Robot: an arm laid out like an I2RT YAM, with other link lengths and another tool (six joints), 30 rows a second.
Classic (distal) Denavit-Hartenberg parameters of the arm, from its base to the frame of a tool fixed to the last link. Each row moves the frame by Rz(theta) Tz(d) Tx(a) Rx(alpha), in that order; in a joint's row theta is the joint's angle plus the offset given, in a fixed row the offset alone. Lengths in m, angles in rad.
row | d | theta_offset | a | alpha
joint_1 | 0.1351 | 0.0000 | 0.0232 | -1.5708
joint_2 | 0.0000 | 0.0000 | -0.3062 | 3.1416
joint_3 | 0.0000 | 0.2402 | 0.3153 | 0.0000
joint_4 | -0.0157 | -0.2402 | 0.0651 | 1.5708
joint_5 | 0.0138 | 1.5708 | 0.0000 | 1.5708
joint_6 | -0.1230 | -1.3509 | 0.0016 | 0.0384
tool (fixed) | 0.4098 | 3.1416 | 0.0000 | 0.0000
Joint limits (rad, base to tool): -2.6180..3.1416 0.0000..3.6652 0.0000..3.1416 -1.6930..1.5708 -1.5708..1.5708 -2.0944..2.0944
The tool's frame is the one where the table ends.
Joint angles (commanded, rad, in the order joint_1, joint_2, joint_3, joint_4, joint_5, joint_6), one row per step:
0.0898, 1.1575, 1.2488, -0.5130, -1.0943, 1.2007
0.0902, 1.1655, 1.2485, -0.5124, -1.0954, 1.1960
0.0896, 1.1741, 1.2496, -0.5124, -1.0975, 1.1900
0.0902, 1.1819, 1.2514, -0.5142, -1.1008, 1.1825
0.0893, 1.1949, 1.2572, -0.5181, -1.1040, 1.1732
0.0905, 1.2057, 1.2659, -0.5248, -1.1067, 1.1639
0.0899, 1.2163, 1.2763, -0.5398, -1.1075, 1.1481
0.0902, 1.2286, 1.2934, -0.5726, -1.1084, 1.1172
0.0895, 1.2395, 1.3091, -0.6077, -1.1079, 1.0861
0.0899, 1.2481, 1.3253, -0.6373, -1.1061, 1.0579
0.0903, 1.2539, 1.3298, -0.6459, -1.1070, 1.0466
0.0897, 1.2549, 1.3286, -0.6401, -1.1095, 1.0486
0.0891, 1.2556, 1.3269, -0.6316, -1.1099, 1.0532
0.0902, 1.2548, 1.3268, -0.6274, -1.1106, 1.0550
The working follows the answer.
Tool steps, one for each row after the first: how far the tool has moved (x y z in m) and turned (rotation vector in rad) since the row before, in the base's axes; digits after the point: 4 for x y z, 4 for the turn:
0.0020, 0.0005, -0.0027, -0.0018, 0.0034, 0.0023
0.0021, 0.0003, -0.0023, -0.0018, 0.0020, 0.0025
0.0011, 0.0008, -0.0019, -0.0018, 0.0010, 0.0050
0.0028, 0.0004, -0.0022, -0.0026, 0.0026, 0.0038
0.0014, 0.0010, -0.0006, -0.0026, 0.0003, 0.0055
0.0015, 0.0001, -0.0014, -0.0060, 0.0005, 0.0033
-0.0001, 0.0004, -0.0017, -0.0117, -0.0007, 0.0076
-0.0002, -0.0001, -0.0024, -0.0124, 0.0014, 0.0058
-0.0005, 0.0001, -0.0006, -0.0114, -0.0043, 0.0054
0.0003, 0.0004, -0.0013, -0.0038, -0.0005, 0.0039
0.0005, 0.0001, 0.0004, 0.0023, -0.0016, 0.0010
0.0012, -0.0001, 0.0004, 0.0021, -0.0018, -0.0014
-0.0003, 0.0005, 0.0010, 0.0013, -0.0032, 0.0013

Tool pose at each row, in the base's axes (x y z in m, rotation vector in rad; rounded; the steps above come from the unrounded poses):
0.3520, 0.3034, 0.4398, 0.6711, 2.2211, 1.9887
0.3541, 0.3039, 0.4371, 0.6725, 2.2263, 1.9879
0.3562, 0.3042, 0.4348, 0.6722, 2.2309, 1.9870
0.3573, 0.3050, 0.4329, 0.6681, 2.2368, 1.9872
0.3601, 0.3054, 0.4307, 0.6671, 2.2435, 1.9859
0.3615, 0.3064, 0.4301, 0.6617, 2.2500, 1.9851
0.3630, 0.3065, 0.4287, 0.6584, 2.2580, 1.9791
0.3629, 0.3070, 0.4270, 0.6488, 2.2733, 1.9676
0.3626, 0.3068, 0.4246, 0.6433, 2.2889, 1.9546
0.3621, 0.3069, 0.4240, 0.6320, 2.3001, 1.9419
0.3625, 0.3073, 0.4227, 0.6271, 2.3058, 1.9387
0.3630, 0.3074, 0.4231, 0.6244, 2.3038, 1.9418
0.3642, 0.3073, 0.4235, 0.6240, 2.2999, 1.9436
0.3639, 0.3078, 0.4245, 0.6192, 2.2980, 1.9455

